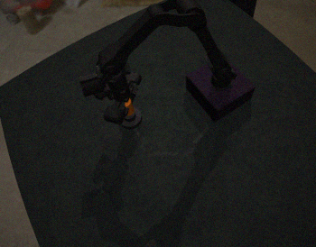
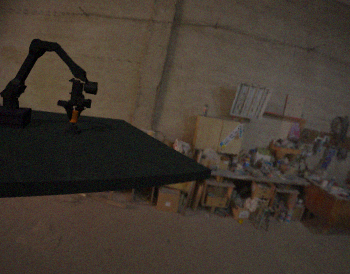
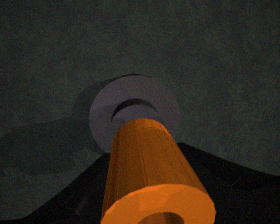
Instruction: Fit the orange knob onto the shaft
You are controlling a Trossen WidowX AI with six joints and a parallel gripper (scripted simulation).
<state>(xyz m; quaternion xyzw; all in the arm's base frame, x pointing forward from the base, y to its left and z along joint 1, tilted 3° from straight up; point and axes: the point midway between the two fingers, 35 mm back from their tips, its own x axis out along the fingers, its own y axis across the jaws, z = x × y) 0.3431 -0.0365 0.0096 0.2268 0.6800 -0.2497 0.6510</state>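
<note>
Now: gripper tip 4 cm above the dark shaft. Also, from my gripper tip: orange knob: 2 cm above.
</note>
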